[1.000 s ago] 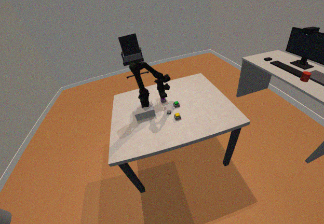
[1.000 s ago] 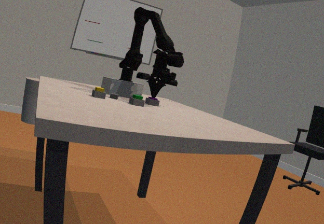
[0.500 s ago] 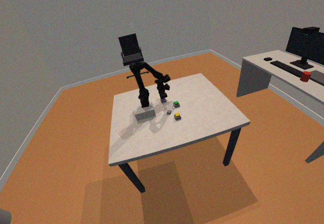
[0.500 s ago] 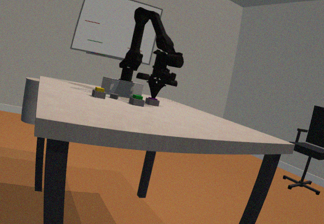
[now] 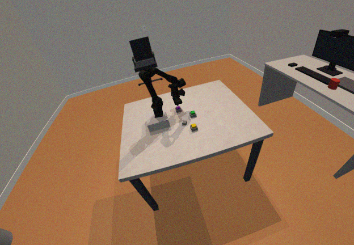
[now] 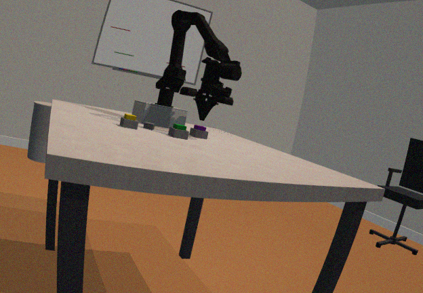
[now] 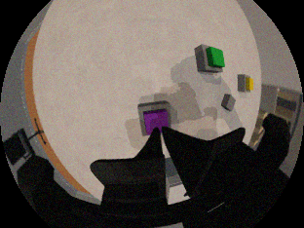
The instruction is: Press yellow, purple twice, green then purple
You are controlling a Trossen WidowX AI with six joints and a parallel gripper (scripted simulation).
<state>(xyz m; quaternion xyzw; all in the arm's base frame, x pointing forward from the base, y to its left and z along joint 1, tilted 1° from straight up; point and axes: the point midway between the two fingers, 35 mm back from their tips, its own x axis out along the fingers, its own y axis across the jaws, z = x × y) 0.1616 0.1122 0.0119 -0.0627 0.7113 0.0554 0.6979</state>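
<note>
Right now the purple button is 30 mm below my gripper tip. From my gripper tip the other things lie so: yellow button (100 mm ahead, 260 mm to the right, 30 mm below); green button (120 mm ahead, 100 mm to the right, 30 mm below); small grey block (40 mm ahead, 180 mm to the right, 50 mm below).
</note>
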